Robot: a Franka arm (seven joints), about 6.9 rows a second.
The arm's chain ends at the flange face. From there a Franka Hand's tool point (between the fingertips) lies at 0.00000 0.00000 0.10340 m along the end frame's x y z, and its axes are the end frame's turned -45 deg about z.
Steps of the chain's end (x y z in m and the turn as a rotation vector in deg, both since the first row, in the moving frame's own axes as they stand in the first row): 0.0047 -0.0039 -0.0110 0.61 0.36 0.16; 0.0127 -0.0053 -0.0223 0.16 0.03 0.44; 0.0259 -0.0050 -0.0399 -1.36 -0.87 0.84; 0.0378 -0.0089 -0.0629 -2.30 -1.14 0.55; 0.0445 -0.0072 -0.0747 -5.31 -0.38 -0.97; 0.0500 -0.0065 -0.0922 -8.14 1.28 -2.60; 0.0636 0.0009 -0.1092 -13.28 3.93 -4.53
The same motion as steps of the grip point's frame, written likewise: 0.0073 0.0002 -0.0110 0.18 0.69 0.16; 0.0130 0.0051 -0.0223 0.09 0.13 0.44; 0.0190 0.0154 -0.0399 -0.35 -1.58 0.84; 0.0286 0.0219 -0.0630 -0.82 -2.43 0.55; 0.0294 0.0327 -0.0751 -3.49 -4.02 -0.97; 0.0315 0.0429 -0.0933 -6.66 -4.85 -2.60; 0.0334 0.0678 -0.1122 -12.17 -6.61 -4.53
